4 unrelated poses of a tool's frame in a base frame.
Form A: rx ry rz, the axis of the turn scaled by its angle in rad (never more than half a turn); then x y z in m.
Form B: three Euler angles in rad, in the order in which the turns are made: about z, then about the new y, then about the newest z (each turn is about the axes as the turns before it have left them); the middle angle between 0 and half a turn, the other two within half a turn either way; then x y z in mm. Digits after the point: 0 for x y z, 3 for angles.
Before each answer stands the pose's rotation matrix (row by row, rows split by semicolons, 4 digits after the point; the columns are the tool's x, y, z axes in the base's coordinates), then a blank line. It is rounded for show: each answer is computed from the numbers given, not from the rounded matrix.
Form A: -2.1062, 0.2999, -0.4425, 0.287, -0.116, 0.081
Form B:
0.9052 -0.0417 0.4229; -0.3774 -0.5366 0.7548; 0.1954 -0.8428 -0.5015

1.060, 2.096, -1.799, 287, -116, 81
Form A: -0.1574, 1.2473, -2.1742, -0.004, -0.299, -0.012
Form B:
-0.8009 0.4538 0.3907; -0.5664 -0.3620 -0.7404; -0.1945 -0.8142 0.5470

-1.085, 0.992, -1.336, -4, -299, -12
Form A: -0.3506, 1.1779, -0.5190, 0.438, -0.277, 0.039
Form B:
0.2874 0.2006 0.9366; -0.5558 0.8313 -0.0075; -0.7801 -0.5184 0.3504

-0.008, 1.213, -0.587, 438, -277, 39
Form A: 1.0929, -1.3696, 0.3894, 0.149, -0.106, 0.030
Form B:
0.2308 -0.7794 -0.5825; -0.3563 0.4893 -0.7960; 0.9054 0.3913 -0.1648

-2.203, 1.736, 2.734, 149, -106, 30
